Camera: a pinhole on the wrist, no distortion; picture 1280 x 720 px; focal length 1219.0 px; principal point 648.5 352.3 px. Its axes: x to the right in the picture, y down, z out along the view. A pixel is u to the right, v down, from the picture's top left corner.
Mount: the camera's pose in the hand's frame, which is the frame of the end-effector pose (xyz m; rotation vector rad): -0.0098 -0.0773 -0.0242 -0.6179 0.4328 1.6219
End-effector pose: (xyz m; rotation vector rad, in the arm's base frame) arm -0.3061 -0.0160 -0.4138 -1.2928 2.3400 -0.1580
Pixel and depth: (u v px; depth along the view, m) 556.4 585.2 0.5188
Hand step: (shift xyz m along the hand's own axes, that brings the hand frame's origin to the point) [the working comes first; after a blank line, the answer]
In the camera's frame: -0.0392 0.0991 0.5188

-0.1799 0.1910 0.3996
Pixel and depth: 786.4 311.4 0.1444
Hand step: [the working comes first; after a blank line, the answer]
In the camera's frame: 0.0163 -0.0048 0.1444

-0.0271 0.0234 0.0792
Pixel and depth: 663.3 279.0 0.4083
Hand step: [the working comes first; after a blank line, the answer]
In the camera's frame: 0.0050 -0.0246 0.4083

-0.0450 0.1768 0.2944
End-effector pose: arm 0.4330 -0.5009 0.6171 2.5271 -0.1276 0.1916
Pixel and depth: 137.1 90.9 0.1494
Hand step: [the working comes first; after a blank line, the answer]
In the camera's frame: -0.0627 -0.0320 0.1494

0.0047 -0.0315 0.1338
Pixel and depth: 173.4 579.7 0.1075
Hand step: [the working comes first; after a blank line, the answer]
In the camera's frame: -0.0419 0.0201 0.1075

-0.0422 -0.0481 0.0845
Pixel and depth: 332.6 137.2 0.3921
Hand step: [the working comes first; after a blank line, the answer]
In the camera's frame: -0.1016 -0.0692 0.3921

0.0090 0.0900 0.3507
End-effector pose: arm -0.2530 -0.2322 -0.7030 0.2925 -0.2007 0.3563
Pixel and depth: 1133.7 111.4 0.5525
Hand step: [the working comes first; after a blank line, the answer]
In the camera's frame: 0.2199 -0.1092 0.5525

0.0024 0.4446 0.2807
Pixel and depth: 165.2 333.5 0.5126
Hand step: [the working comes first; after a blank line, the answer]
In the camera's frame: -0.2032 -0.0079 0.5126

-0.0617 0.0742 0.5035
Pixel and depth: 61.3 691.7 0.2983
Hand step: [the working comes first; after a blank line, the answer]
In the camera's frame: -0.1437 0.0831 0.2983

-0.1247 -0.0217 0.2924
